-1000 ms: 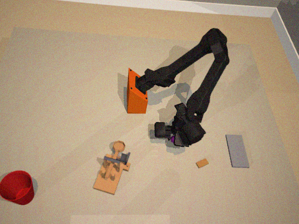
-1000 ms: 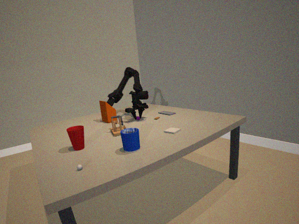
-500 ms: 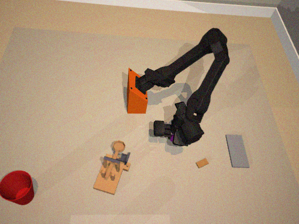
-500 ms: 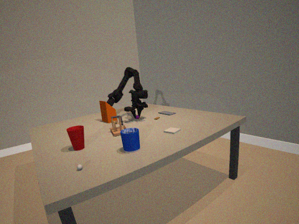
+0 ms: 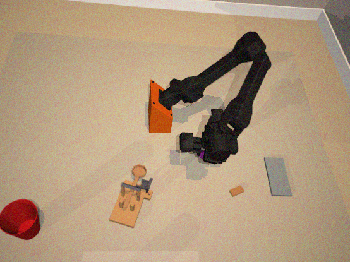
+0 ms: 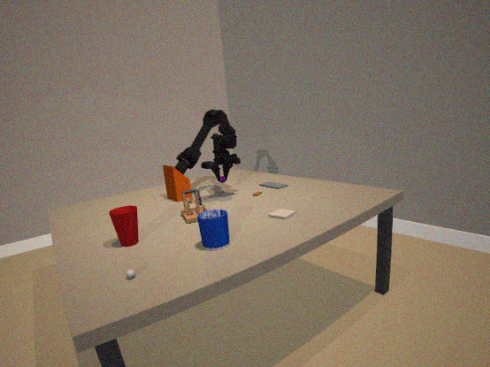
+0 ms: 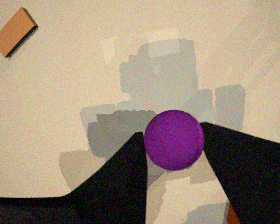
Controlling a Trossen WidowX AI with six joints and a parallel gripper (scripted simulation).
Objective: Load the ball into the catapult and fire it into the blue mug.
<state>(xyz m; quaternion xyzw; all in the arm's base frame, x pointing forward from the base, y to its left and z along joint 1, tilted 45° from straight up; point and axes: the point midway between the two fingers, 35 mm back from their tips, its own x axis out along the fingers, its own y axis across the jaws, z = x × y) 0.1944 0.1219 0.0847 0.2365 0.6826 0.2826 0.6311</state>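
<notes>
My gripper tip is 120 mm short of the wooden catapult, 210 mm to the left of it and 30 mm above it. The rest, counted from my gripper tip: small wooden block: 90 mm ahead, 130 mm to the left, 80 mm below; then grey plate: 20 mm ahead, 290 mm to the left, 80 mm below; then purple ball: 10 mm above.
</notes>
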